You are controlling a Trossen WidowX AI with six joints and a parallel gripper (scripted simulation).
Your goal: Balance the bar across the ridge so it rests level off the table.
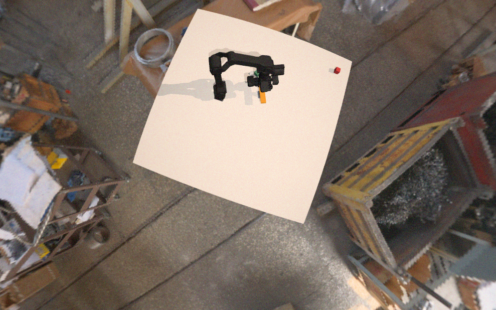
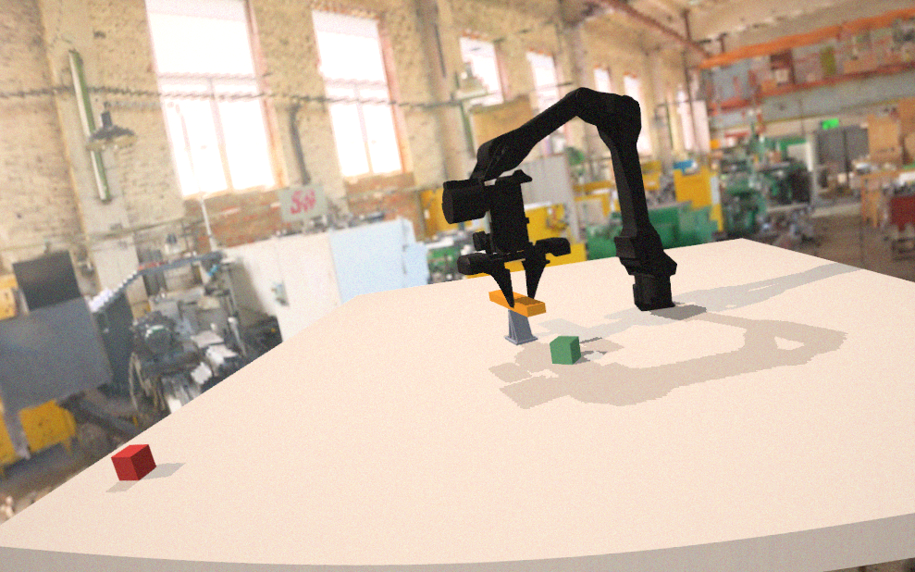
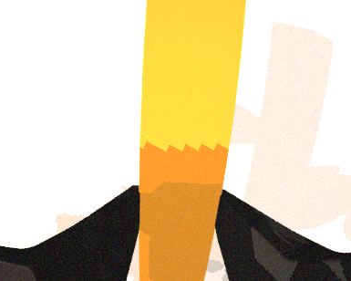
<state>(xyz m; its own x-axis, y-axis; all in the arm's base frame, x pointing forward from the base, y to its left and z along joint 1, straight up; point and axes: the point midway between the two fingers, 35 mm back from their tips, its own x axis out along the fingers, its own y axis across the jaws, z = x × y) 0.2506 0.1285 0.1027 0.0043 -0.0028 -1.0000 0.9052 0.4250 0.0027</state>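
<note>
My gripper tip is now 1 cm short of the orange bar and 3 cm to the left of it. Also, from my gripper tip: green cube: 6 cm behind, 11 cm to the left, 5 cm below; red cube: 49 cm ahead, 37 cm to the left, 5 cm below.
</note>
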